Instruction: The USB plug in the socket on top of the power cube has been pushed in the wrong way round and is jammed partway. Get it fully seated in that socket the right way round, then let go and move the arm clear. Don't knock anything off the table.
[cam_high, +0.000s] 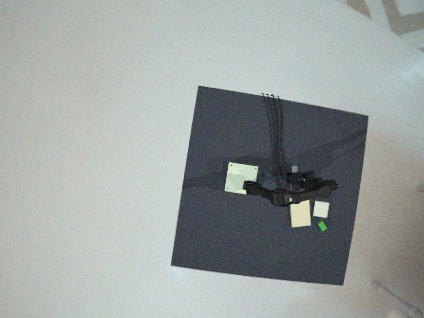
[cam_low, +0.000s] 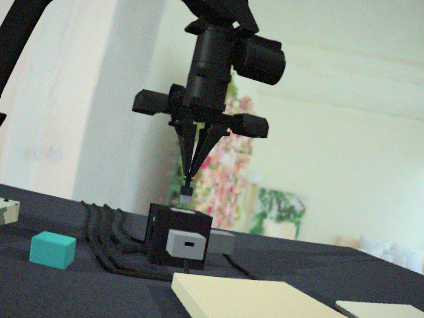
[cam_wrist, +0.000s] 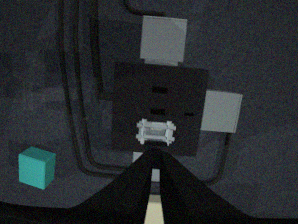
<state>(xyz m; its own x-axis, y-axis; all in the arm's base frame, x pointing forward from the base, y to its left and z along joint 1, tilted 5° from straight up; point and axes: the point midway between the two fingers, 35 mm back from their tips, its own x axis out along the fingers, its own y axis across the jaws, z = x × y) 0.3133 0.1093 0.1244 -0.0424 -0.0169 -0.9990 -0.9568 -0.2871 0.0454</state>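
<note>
Right now my gripper tip is 60 mm above the socket. Also, from my gripper tip: cream slab (210 mm to the right, 120 mm below, 100 mm ahead); usb plug (20 mm below); teal block (130 mm to the right, 130 mm behind, 110 mm below).
</note>
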